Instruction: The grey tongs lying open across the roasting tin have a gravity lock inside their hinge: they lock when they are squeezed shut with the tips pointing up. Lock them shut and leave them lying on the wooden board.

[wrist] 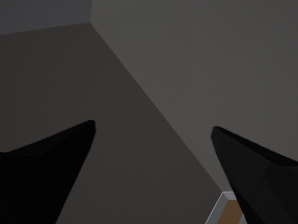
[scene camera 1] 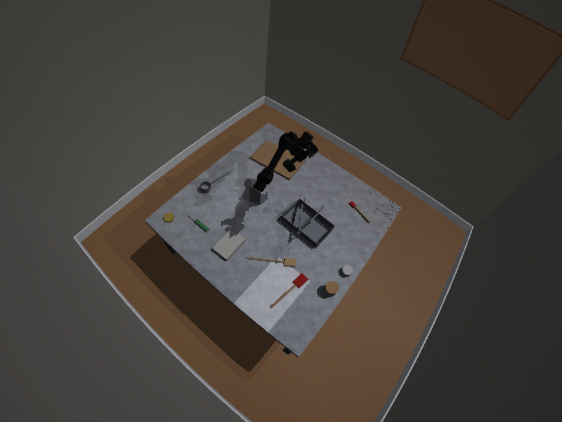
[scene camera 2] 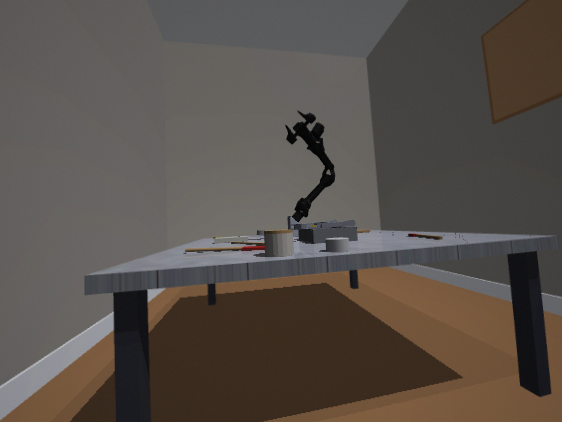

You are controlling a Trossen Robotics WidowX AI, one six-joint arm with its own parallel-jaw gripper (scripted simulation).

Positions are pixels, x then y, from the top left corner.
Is the gripper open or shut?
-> Open.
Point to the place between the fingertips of the gripper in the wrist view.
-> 154,128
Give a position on a roasting tin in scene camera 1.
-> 315,233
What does the gripper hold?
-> Nothing.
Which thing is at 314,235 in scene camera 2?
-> A roasting tin.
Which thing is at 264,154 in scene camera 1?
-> A wooden board.
